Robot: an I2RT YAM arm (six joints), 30 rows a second.
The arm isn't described. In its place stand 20 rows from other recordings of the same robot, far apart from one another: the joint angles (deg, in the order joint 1, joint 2, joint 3, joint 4, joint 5, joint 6), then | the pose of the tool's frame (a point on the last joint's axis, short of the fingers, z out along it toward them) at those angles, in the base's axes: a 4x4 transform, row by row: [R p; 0 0 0 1], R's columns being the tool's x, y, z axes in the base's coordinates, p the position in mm.
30.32, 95.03, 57.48, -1.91, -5.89, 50.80 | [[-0.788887, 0.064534, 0.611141, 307.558], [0.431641, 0.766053, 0.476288, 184.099], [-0.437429, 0.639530, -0.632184, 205.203], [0, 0, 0, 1]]
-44.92, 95.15, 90.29, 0.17, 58.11, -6.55 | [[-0.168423, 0.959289, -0.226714, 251.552], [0.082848, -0.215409, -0.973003, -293.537], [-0.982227, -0.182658, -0.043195, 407.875], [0, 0, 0, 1]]
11.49, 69.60, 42.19, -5.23, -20.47, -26.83 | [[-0.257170, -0.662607, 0.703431, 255.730], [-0.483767, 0.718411, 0.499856, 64.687], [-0.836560, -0.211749, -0.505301, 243.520], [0, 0, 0, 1]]
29.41, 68.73, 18.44, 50.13, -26.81, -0.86 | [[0.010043, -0.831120, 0.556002, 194.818], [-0.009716, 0.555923, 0.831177, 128.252], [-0.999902, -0.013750, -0.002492, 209.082], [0, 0, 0, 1]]
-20.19, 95.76, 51.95, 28.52, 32.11, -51.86 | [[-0.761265, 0.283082, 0.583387, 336.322], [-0.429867, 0.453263, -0.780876, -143.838], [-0.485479, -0.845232, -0.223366, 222.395], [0, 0, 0, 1]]
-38.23, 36.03, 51.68, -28.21, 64.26, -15.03 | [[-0.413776, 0.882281, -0.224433, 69.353], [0.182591, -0.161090, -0.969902, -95.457], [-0.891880, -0.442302, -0.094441, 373.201], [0, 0, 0, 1]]
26.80, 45.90, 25.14, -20.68, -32.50, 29.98 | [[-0.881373, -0.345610, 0.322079, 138.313], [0.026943, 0.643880, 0.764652, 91.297], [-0.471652, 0.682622, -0.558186, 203.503], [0, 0, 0, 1]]
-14.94, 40.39, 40.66, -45.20, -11.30, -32.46 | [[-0.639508, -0.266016, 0.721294, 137.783], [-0.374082, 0.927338, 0.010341, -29.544], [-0.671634, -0.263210, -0.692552, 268.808], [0, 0, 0, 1]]
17.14, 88.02, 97.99, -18.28, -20.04, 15.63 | [[-0.294895, -0.541453, 0.787315, 329.050], [0.173928, 0.779776, 0.601414, 114.247], [-0.939567, 0.314290, -0.135778, 463.326], [0, 0, 0, 1]]
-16.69, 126.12, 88.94, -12.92, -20.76, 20.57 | [[-0.670161, 0.305714, 0.676331, 459.478], [0.543919, 0.822299, 0.167263, -124.589], [-0.505012, 0.479962, -0.717356, 144.195], [0, 0, 0, 1]]
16.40, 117.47, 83.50, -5.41, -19.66, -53.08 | [[0.046398, -0.796171, 0.603291, 439.439], [-0.771145, 0.355348, 0.528265, 141.819], [-0.634967, -0.489735, -0.597475, 192.380], [0, 0, 0, 1]]
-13.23, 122.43, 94.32, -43.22, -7.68, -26.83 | [[-0.906527, -0.251016, 0.339411, 430.314], [-0.246367, 0.967470, 0.057488, -96.280], [-0.342800, -0.031505, -0.938880, 170.287], [0, 0, 0, 1]]
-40.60, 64.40, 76.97, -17.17, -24.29, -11.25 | [[-0.114707, 0.264545, 0.957527, 190.315], [-0.135882, 0.950651, -0.278924, -143.832], [-0.984062, -0.162106, -0.073099, 454.930], [0, 0, 0, 1]]
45.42, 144.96, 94.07, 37.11, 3.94, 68.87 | [[-0.679389, -0.083322, 0.729032, 383.310], [0.636342, 0.427815, 0.641906, 385.487], [-0.365376, 0.900018, -0.237631, 86.735], [0, 0, 0, 1]]
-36.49, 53.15, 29.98, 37.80, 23.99, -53.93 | [[-0.575245, 0.670235, 0.468912, 163.109], [-0.493042, 0.173312, -0.852568, -138.654], [-0.652689, -0.721629, 0.230758, 310.425], [0, 0, 0, 1]]
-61.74, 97.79, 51.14, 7.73, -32.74, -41.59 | [[-0.582014, 0.207660, 0.786217, 181.948], [-0.096517, 0.942369, -0.320353, -297.815], [-0.807431, -0.262333, -0.528429, 172.794], [0, 0, 0, 1]]
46.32, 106.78, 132.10, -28.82, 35.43, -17.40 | [[0.016487, -0.193600, 0.980942, 287.608], [-0.335552, 0.923107, 0.187825, 271.294], [-0.941877, -0.332254, -0.049744, 518.987], [0, 0, 0, 1]]
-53.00, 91.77, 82.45, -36.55, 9.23, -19.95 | [[-0.697938, 0.656785, 0.285512, 209.462], [0.366583, 0.670120, -0.645411, -287.454], [-0.615223, -0.345793, -0.708469, 318.571], [0, 0, 0, 1]]
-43.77, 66.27, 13.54, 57.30, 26.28, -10.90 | [[-0.121057, 0.932914, 0.339141, 144.681], [-0.118827, 0.325578, -0.938019, -160.426], [-0.985508, -0.153853, 0.071442, 204.986], [0, 0, 0, 1]]
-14.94, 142.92, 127.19, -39.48, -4.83, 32.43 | [[-0.556870, 0.603173, 0.571032, 527.514], [0.701648, 0.709532, -0.065222, -137.653], [-0.444506, 0.364344, -0.818332, 174.102], [0, 0, 0, 1]]
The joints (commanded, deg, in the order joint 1, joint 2, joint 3, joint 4, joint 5, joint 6), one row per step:
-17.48 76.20 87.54 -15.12 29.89 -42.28
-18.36 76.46 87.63 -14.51 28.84 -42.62
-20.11 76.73 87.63 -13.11 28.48 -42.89
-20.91 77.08 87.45 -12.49 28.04 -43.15
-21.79 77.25 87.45 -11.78 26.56 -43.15
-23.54 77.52 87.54 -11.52 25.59 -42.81
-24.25 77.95 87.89 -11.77 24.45 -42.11
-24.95 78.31 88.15 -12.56 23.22 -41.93
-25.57 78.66 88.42 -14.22 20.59 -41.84
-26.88 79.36 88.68 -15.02 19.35 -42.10
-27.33 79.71 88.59 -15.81 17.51 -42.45
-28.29 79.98 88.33 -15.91 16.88 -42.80
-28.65 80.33 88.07 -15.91 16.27 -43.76
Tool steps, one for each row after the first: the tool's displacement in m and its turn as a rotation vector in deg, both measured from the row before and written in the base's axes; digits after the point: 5 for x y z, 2 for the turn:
0.00030 -0.00420 0.00039 -0.30 -0.19 0.19
-0.00157 -0.00872 0.00128 -0.54 -0.87 -1.38
0.00092 -0.00449 -0.00160 -0.19 0.11 -0.35
-0.00018 -0.00395 0.00047 -0.15 -0.52 0.60
-0.00209 -0.00844 -0.00031 0.22 -0.34 -0.79
0.00074 -0.00370 -0.00052 0.62 -0.24 0.41
0.00045 -0.00351 -0.00173 0.53 0.65 0.52
0.00103 -0.00246 -0.00328 0.95 1.44 2.00
0.00053 -0.00731 -0.00350 0.47 1.25 -0.05
0.00148 -0.00229 -0.00383 0.50 1.25 1.42
-0.00060 -0.00521 -0.00313 0.12 0.77 -0.29
0.00140 -0.00261 -0.00337 -0.31 1.17 0.37

